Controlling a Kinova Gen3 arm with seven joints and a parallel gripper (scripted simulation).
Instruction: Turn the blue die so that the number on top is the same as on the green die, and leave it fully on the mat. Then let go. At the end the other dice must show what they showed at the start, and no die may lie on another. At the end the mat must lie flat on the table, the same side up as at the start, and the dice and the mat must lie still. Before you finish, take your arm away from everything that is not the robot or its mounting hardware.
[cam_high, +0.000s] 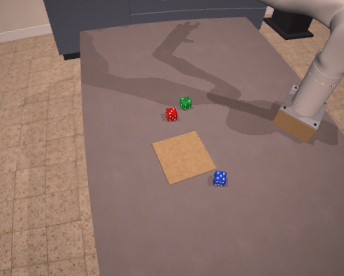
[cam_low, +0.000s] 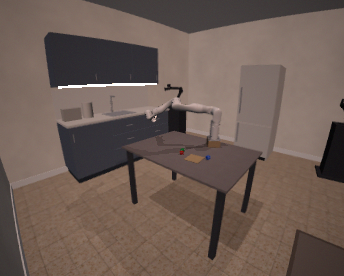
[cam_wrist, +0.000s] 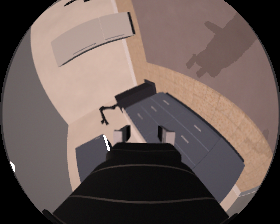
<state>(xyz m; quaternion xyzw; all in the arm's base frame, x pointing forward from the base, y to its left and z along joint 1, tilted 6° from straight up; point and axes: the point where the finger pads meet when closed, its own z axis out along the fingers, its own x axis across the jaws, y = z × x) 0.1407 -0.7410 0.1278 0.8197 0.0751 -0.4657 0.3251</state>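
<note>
My gripper is now 180 mm short of the green die, 550 mm to the right of it and 230 mm above it. Round my hand: blue die: 200 mm ahead, 840 mm to the left, 230 mm below; then red die: 240 mm ahead, 580 mm to the left, 230 mm below; then tan mat: 260 mm ahead, 730 mm to the left, 240 mm below.
</note>
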